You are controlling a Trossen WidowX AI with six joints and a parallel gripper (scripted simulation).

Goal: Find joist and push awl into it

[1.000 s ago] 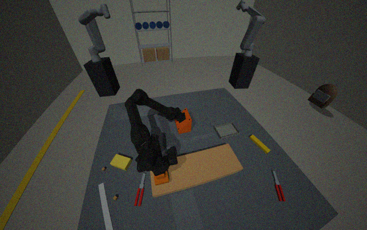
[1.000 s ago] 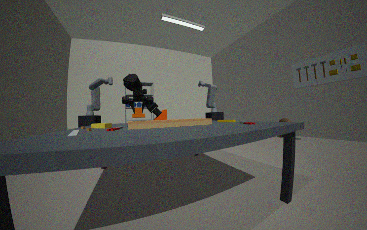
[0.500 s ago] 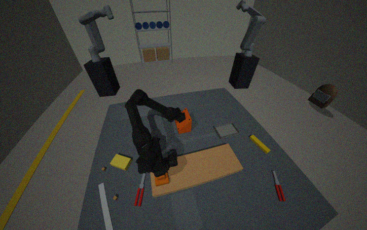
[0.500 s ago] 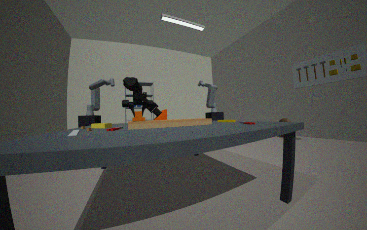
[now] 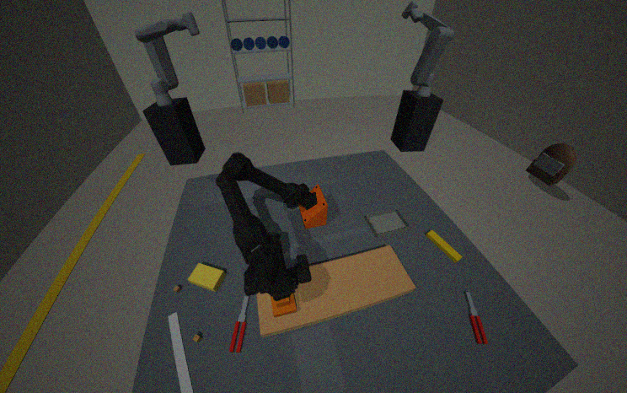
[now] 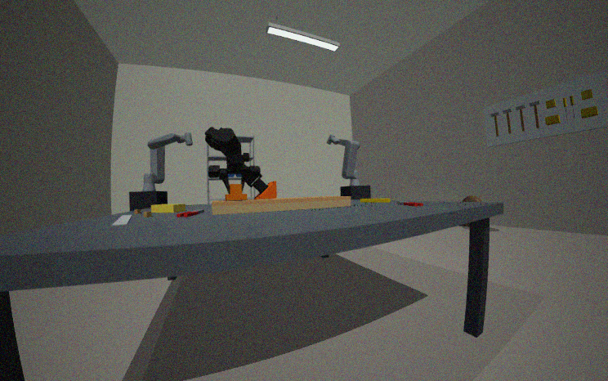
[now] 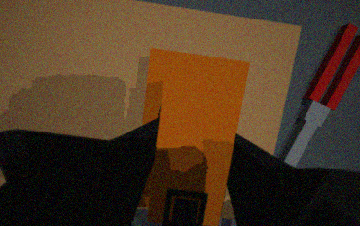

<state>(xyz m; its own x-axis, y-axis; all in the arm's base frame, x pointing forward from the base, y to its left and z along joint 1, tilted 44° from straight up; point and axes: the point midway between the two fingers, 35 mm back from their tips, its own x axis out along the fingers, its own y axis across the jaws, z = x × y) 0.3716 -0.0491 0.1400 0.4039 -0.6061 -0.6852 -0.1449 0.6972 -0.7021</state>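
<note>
The indicator window is 40 mm behind my gripper tip, 10 mm to the right of it and 30 mm above it. Round my gripper tip: orange stud finder 20 mm behind, 20 mm above; yellow block 100 mm behind, 280 mm to the right, 50 mm below; awl 140 mm behind, 80 mm to the right, 60 mm below.
</note>
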